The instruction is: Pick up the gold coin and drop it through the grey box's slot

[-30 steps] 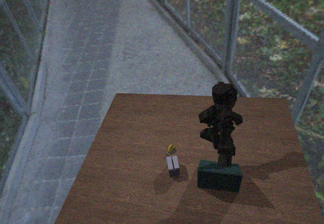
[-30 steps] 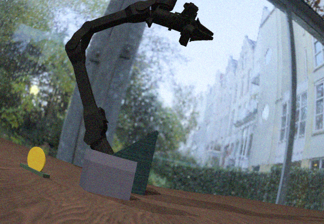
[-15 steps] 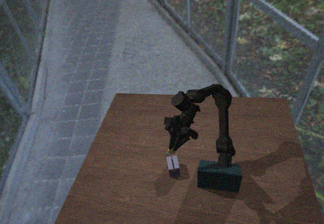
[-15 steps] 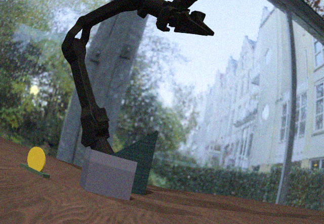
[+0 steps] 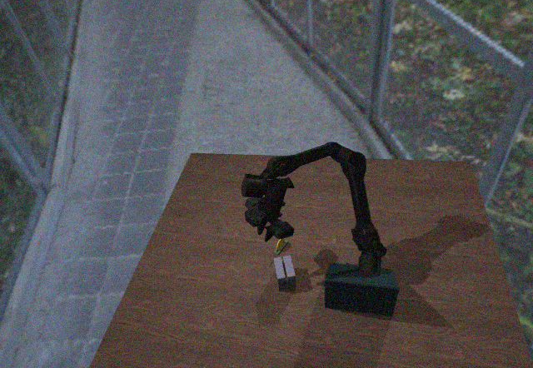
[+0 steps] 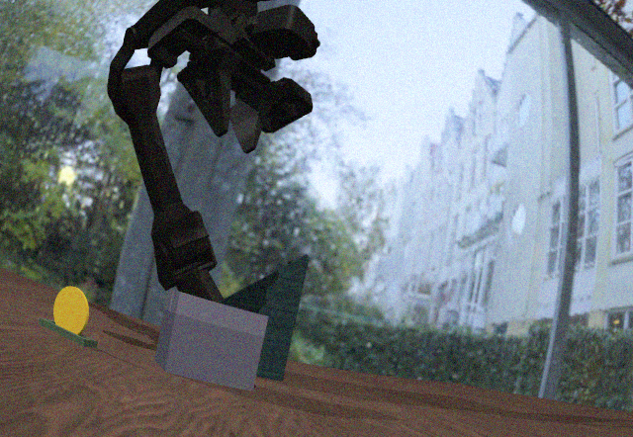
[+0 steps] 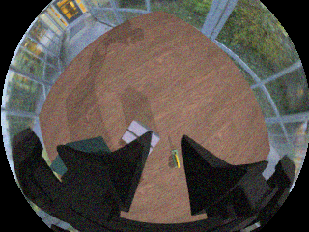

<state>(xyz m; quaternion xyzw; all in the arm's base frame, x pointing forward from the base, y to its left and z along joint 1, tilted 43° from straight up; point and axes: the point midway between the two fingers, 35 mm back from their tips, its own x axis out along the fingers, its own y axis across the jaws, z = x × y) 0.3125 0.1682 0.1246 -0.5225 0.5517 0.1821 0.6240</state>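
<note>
My gripper tip is 180 mm above the gold coin, 120 mm to the left of it and 10 mm past it.
</note>
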